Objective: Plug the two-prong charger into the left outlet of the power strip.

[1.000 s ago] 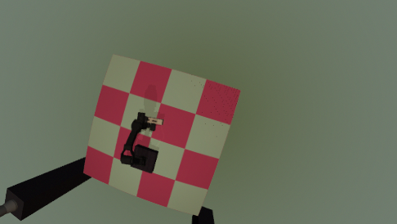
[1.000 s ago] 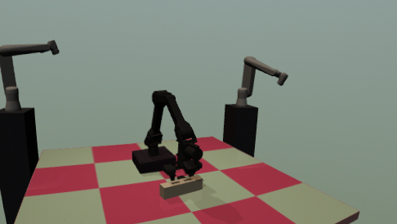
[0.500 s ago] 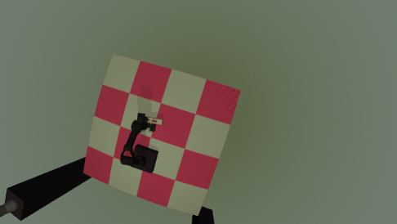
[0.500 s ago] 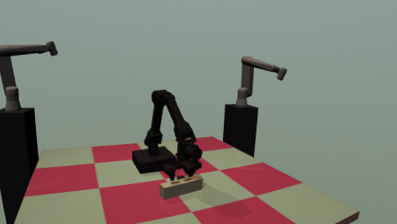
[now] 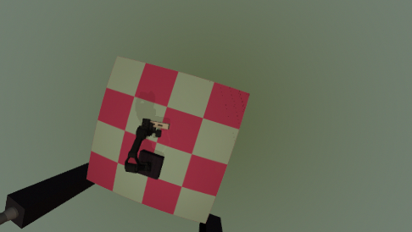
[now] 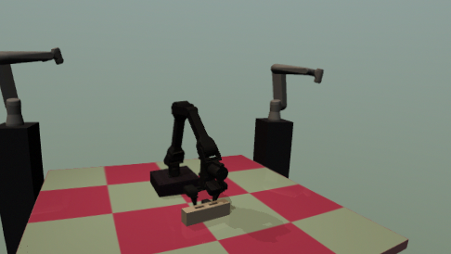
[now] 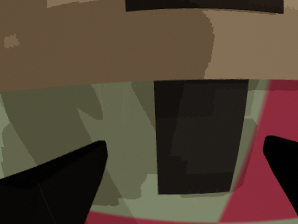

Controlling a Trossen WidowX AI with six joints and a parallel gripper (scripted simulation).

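Right now my gripper tip is 3 cm short of the two-prong charger, 1 cm to the right of it and 1 cm below it.
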